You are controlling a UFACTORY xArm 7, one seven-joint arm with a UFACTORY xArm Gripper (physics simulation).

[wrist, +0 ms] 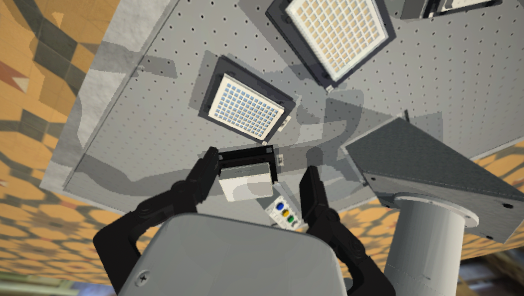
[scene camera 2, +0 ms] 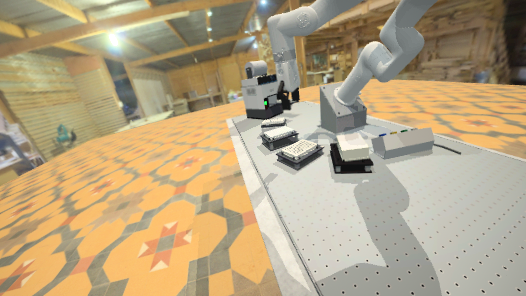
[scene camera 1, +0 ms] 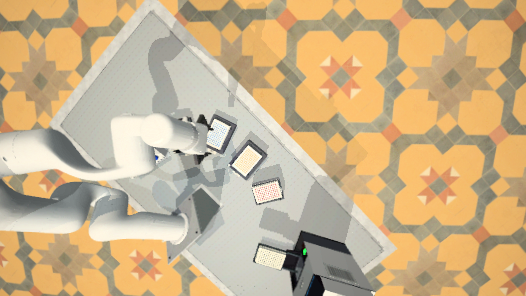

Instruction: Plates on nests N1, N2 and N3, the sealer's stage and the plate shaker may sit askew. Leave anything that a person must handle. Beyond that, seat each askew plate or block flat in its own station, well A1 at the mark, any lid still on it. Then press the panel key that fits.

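My gripper (scene camera 1: pixel 203 140) (scene camera 2: pixel 289 96) (wrist: pixel 261 166) is open and empty, with its fingers above and to either side of the black station in the wrist view. A thick white block (scene camera 2: pixel 353 148) (wrist: pixel 246 185) sits tilted on this black station (scene camera 2: pixel 352 168) (wrist: pixel 246 152). A blue-welled plate (scene camera 1: pixel 219 134) (scene camera 2: pixel 300 149) (wrist: pixel 246 110) lies in a dark nest beside it. An orange-welled plate (scene camera 1: pixel 248 160) (scene camera 2: pixel 280 132) (wrist: pixel 340 37) lies in another nest. A red-welled plate (scene camera 1: pixel 267 191) (scene camera 2: pixel 274 122) is beyond. A pale plate (scene camera 1: pixel 271 256) is on the sealer's stage. Small tilts of these plates cannot be told.
The sealer (scene camera 1: pixel 327 265) (scene camera 2: pixel 260 95) stands at the far end. The key panel (scene camera 2: pixel 405 142) (wrist: pixel 286 213) is beside the black station, with blue, yellow and green keys; the arm mostly hides it in scene camera 1. A grey wedge-shaped arm base (scene camera 1: pixel 200 212) (scene camera 2: pixel 342 112) (wrist: pixel 430 160) stands near the plates.
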